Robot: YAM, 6 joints.
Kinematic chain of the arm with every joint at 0, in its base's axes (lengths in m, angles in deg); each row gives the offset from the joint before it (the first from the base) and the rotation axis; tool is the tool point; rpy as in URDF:
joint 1: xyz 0 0 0.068 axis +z
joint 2: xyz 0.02 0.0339 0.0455 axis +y
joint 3: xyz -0.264 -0.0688 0 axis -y
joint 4: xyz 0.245 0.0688 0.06 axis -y
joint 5: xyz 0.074 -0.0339 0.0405 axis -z
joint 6: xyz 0.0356 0 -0.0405 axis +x
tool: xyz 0 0 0 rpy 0 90 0
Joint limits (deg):
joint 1: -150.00..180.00
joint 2: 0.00..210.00
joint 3: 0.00..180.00
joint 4: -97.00..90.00
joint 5: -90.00..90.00
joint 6: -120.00..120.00
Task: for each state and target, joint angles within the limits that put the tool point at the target. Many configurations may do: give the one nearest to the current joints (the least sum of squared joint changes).
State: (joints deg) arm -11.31 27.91 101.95 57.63 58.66 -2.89
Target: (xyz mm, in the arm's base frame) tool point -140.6 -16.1 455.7
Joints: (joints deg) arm -6.94 8.39 54.87 57.87 67.86 -2.89
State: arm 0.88 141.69 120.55 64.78 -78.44 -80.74
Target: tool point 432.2 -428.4 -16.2
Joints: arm -47.25 183.48 143.76 37.79 -48.25 -80.74
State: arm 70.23 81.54 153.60 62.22 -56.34 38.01
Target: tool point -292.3 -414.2 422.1
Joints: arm 57.32 34.07 165.70 38.47 -39.02 38.01
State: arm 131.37 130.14 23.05 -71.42 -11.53 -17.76
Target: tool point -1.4 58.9 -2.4
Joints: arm 96.43 150.43 27.70 -53.26 8.40 -17.76
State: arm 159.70 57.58 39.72 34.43 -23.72 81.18
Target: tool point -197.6 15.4 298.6
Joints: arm 170.91 48.12 26.93 32.72 -26.72 81.18
